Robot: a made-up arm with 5 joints.
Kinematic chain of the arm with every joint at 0, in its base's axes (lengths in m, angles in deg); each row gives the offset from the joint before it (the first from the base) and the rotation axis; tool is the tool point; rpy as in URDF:
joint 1: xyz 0 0 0.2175 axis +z
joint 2: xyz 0 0 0 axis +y
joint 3: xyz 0.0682 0 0.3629 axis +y
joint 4: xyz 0.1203 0 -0.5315 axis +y
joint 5: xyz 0.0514 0 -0.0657 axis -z
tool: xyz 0 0 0 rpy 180 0 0
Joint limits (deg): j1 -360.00..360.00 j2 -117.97..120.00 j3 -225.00..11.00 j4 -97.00..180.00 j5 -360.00..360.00
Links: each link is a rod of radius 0.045 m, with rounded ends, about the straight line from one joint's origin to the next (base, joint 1, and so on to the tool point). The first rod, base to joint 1, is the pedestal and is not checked.
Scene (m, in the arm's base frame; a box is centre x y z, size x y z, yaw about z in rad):
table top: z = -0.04
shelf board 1: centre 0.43 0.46 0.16 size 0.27 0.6 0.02 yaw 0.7
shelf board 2: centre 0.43 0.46 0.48 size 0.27 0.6 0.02 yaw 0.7
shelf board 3: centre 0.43 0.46 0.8 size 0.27 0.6 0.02 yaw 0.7
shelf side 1: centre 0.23 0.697 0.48 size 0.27 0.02 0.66 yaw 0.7
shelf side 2: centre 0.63 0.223 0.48 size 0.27 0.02 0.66 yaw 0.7
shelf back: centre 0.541 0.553 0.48 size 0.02 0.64 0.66 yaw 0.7
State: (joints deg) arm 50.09 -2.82 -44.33 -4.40 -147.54
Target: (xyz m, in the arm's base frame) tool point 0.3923 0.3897 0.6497
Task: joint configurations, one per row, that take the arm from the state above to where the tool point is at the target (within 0.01 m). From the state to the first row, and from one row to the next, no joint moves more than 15 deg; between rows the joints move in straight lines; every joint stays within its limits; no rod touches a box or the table.
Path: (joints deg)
1: 52.16 -16.10 -32.46 -7.00 -147.54
2: 54.23 -29.37 -20.59 -9.60 -147.54
3: 56.30 -42.65 -8.72 -12.19 -147.54
4: 52.28 -49.90 -20.52 -11.60 -147.54
5: 48.26 -57.16 -32.33 -11.02 -147.54
6: 47.11 -44.81 -41.35 -9.51 -147.54
7: 45.96 -32.46 -50.36 -8.00 -147.54
8: 44.81 -20.11 -59.38 -6.49 -147.54

